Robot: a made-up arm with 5 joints.
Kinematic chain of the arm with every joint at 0, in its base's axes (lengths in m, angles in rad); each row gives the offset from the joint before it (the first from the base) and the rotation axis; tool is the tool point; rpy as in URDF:
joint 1: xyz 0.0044 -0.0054 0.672 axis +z
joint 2: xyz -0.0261 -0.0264 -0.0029 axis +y
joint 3: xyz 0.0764 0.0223 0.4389 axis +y
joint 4: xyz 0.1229 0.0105 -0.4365 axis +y
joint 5: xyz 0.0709 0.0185 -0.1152 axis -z
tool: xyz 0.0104 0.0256 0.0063 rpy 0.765 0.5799 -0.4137
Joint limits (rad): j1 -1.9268..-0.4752 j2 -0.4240..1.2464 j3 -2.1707..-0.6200 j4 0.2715..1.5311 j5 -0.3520..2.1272
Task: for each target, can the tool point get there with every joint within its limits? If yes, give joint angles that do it. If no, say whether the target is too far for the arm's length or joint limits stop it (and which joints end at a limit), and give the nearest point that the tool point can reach.
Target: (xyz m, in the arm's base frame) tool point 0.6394 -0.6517 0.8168
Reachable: yes | joints -0.8029 0.7378 -1.8738 0.6523 1.8476
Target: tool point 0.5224 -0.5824 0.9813
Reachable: yes | joints -0.8621 0.3461 -1.6371 0.9681 1.4458
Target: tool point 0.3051 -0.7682 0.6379
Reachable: yes | joints -1.2528 0.7839 -1.7187 1.1939 0.2515
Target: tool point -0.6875 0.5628 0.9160
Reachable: no: joint limits stop it (at a limit: joint 1, joint 2, joint 3, joint 4, joint 5) | nearest point -0.1076 -0.3138 0.8503 | short by 1.053 m
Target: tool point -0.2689 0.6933 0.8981
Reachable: no: joint limits stop it (at a limit: joint 1, joint 2, joint 3, joint 4, joint 5) | nearest point 0.3082 -0.1026 0.8575 | short by 0.984 m
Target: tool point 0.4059 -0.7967 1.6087
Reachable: no: too far | nearest point 0.3128 -0.6132 1.3970 | short by 0.295 m
